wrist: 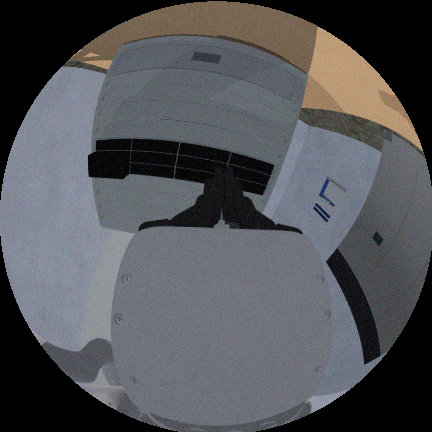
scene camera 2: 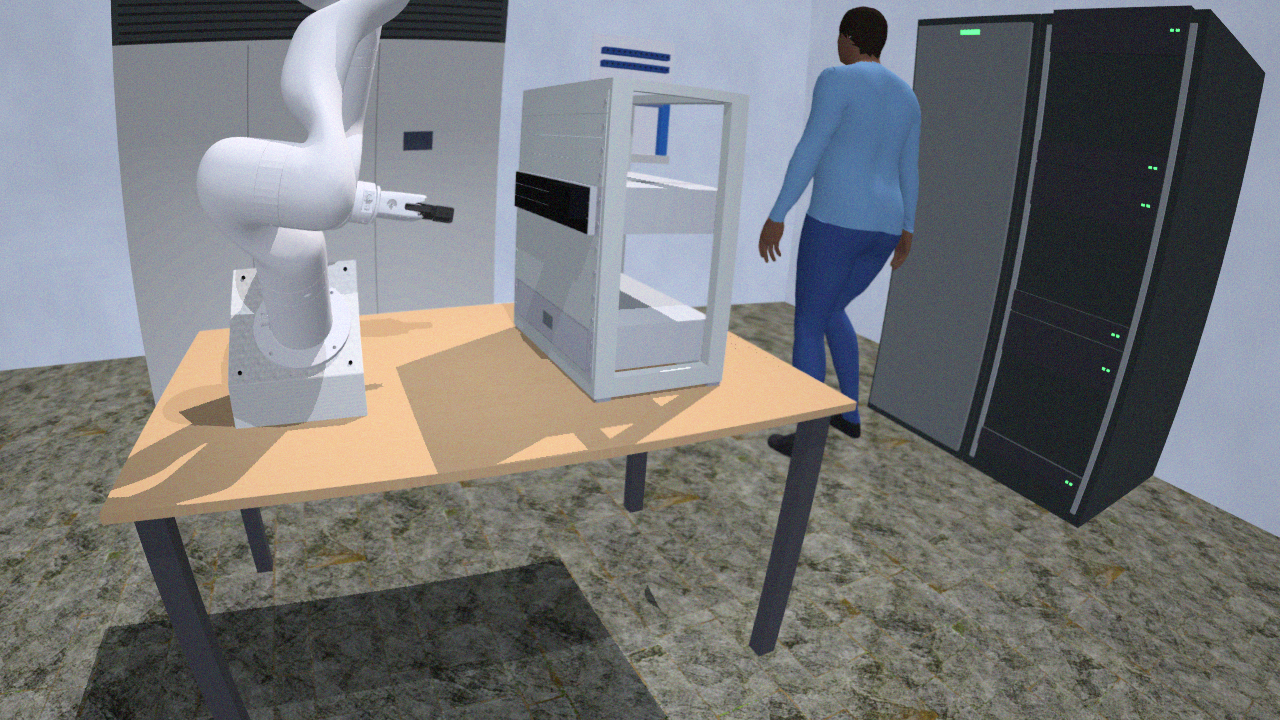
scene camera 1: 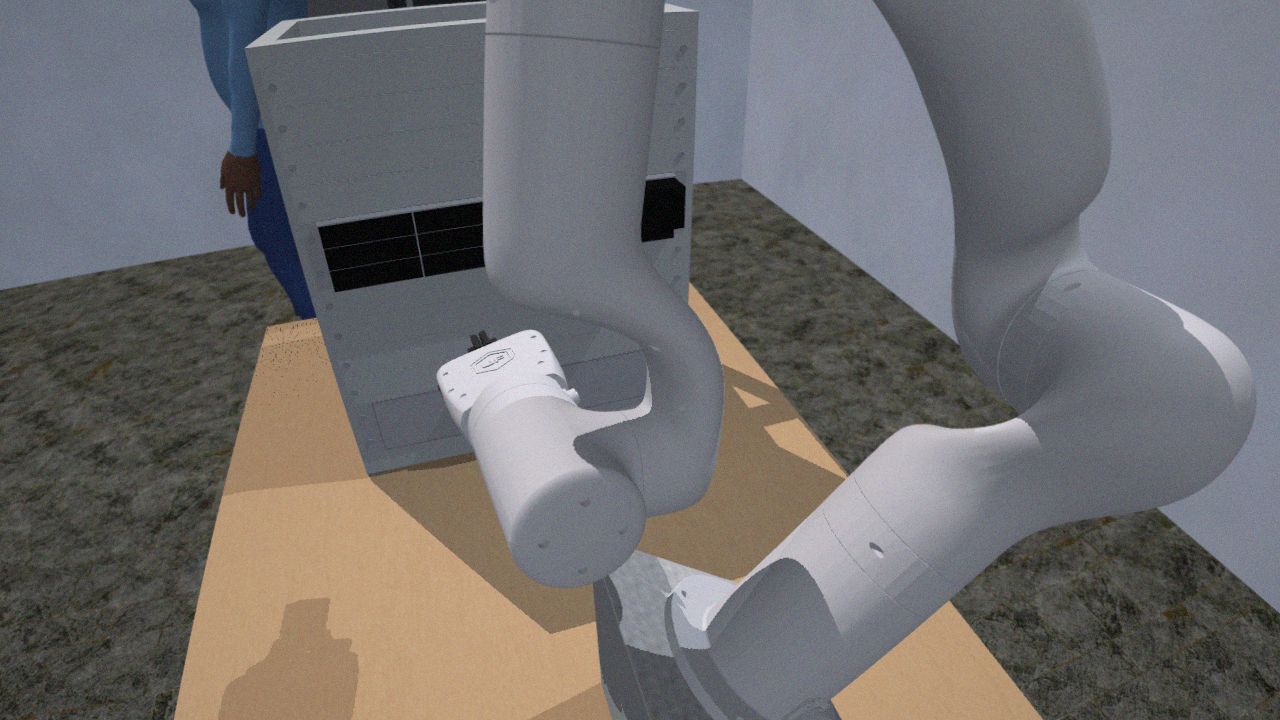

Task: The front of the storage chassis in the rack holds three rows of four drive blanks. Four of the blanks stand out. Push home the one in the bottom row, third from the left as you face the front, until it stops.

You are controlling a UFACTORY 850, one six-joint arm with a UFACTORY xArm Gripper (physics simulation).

Labels:
grey rack: wrist 142,169; scene camera 2; scene camera 1
same spot on grey rack: [scene camera 1: 376,136] = [scene camera 2: 535,135]

